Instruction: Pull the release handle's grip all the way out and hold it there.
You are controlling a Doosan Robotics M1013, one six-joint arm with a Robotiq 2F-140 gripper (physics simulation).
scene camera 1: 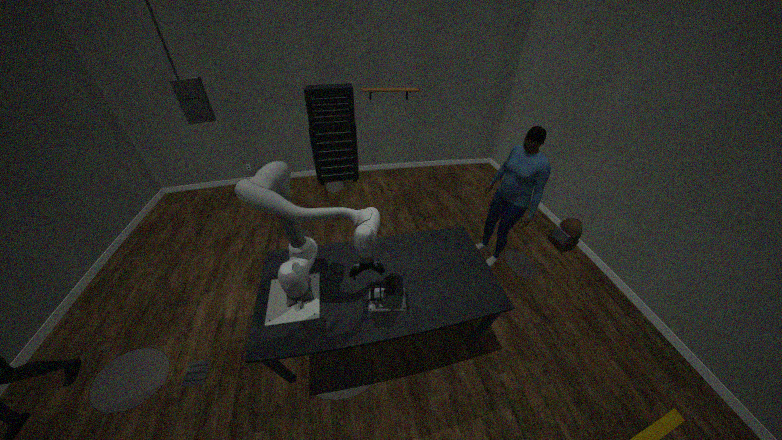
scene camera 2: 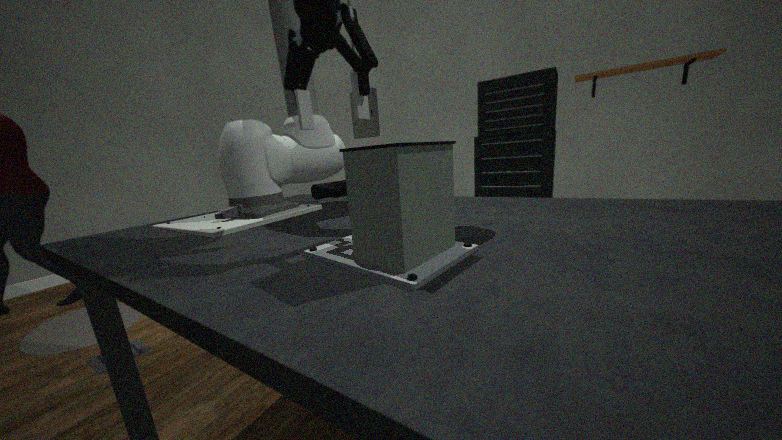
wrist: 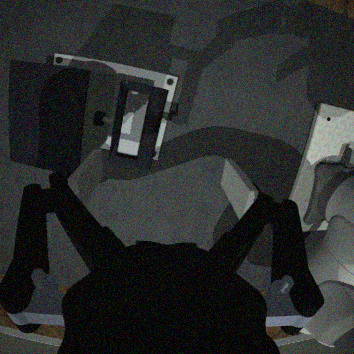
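The release unit is a grey box [scene camera 2: 401,205] [wrist: 25,115] with a dark top, upright on a white plate [scene camera 2: 437,268] [wrist: 132,71] with bolts. In the wrist view, the handle's black rectangular frame [wrist: 154,125] stands at the box's side that faces the robot base. A black round bar, which looks like the grip [scene camera 2: 327,189], shows beside the box in scene camera 2, partly hidden by it. How far out it is I cannot tell. My gripper [scene camera 1: 367,271] [scene camera 2: 334,111] [wrist: 163,166] is open and empty, fingers pointing down, above box height on the handle's side and apart from the handle.
The unit stands on a dark table [scene camera 1: 437,257] [scene camera 2: 601,306]. The robot's white base plate [scene camera 1: 277,309] [scene camera 2: 191,225] [wrist: 310,175] is on the same table. A person in blue [scene camera 1: 519,180] stands beyond the table; a person in red [scene camera 2: 13,164] is at the left edge of scene camera 2.
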